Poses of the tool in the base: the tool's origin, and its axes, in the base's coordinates. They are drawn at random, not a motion.
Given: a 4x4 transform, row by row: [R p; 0 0 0 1], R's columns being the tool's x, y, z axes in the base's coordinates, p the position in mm. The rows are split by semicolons.
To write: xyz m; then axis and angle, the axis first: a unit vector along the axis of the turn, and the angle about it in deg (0 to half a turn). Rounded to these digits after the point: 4 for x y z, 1 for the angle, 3 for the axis. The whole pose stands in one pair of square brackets.
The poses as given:
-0.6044 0.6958 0.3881 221.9; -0.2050 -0.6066 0.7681 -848.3; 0.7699 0.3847 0.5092 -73.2; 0 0 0 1
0.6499 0.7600 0.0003 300.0; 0.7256 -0.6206 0.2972 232.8; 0.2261 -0.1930 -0.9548 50.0; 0 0 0 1
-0.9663 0.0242 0.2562 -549.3; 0.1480 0.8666 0.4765 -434.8; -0.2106 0.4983 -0.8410 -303.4; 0 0 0 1
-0.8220 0.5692 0.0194 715.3; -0.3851 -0.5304 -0.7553 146.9; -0.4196 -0.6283 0.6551 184.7; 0 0 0 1
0.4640 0.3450 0.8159 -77.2; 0.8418 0.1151 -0.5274 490.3; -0.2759 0.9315 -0.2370 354.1; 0 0 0 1
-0.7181 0.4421 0.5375 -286.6; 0.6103 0.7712 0.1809 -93.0; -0.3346 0.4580 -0.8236 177.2; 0 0 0 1
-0.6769 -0.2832 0.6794 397.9; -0.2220 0.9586 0.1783 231.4; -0.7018 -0.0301 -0.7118 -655.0; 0 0 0 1
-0.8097 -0.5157 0.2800 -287.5; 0.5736 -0.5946 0.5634 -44.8; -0.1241 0.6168 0.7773 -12.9; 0 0 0 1
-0.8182 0.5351 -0.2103 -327.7; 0.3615 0.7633 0.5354 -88.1; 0.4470 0.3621 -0.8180 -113.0; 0 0 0 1
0.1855 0.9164 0.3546 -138.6; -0.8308 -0.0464 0.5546 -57.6; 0.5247 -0.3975 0.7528 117.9; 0 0 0 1
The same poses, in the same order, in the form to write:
[0.2219 -0.8483 -0.0732 -0.365 -0.363 -0.857 148.3]
[0.3000 0.2328 0.0500 -0.906 -0.418 -0.064 164.3]
[-0.5493 -0.4348 -0.3034 0.045 0.966 0.256 166.0]
[0.7153 0.1469 0.1847 0.120 0.415 -0.902 148.1]
[-0.0772 0.4903 0.3541 0.772 0.578 0.263 109.2]
[-0.2866 -0.0930 0.1772 0.298 0.937 0.181 152.3]
[0.3979 0.2314 -0.6550 -0.149 0.988 0.044 135.6]
[-0.2875 -0.0448 -0.0129 0.046 0.347 0.937 144.4]
[-0.3277 -0.0881 -0.1130 -0.247 -0.937 -0.247 159.5]
[-0.1386 -0.0576 0.1179 -0.477 -0.085 -0.875 93.1]

